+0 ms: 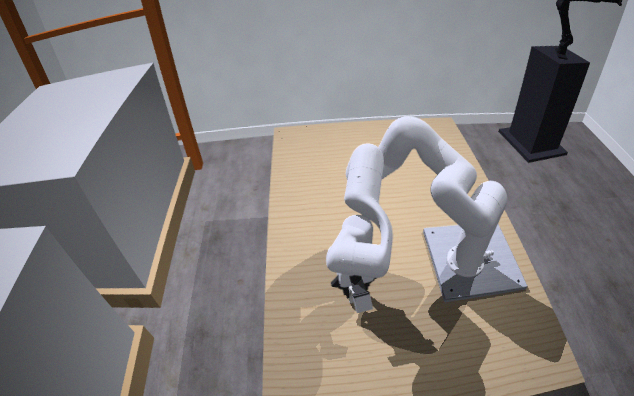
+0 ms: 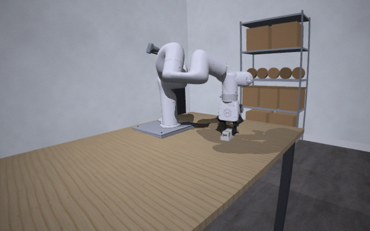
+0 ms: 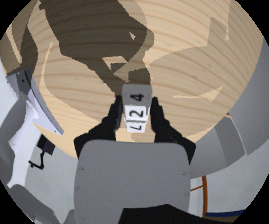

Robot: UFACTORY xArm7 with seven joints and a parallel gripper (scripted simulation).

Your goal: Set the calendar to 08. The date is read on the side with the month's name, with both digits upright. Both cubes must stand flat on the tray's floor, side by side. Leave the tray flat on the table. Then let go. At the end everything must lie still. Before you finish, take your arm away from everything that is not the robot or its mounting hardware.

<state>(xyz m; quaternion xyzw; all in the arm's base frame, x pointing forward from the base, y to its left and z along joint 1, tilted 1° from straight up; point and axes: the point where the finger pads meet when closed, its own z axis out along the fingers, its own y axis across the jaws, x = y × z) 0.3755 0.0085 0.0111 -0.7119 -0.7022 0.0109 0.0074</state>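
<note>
Right now my hand is 1 cm above the white digit cube. From my hand the other things lie so: white tray (3 cm below, 2 cm to the right).
</note>
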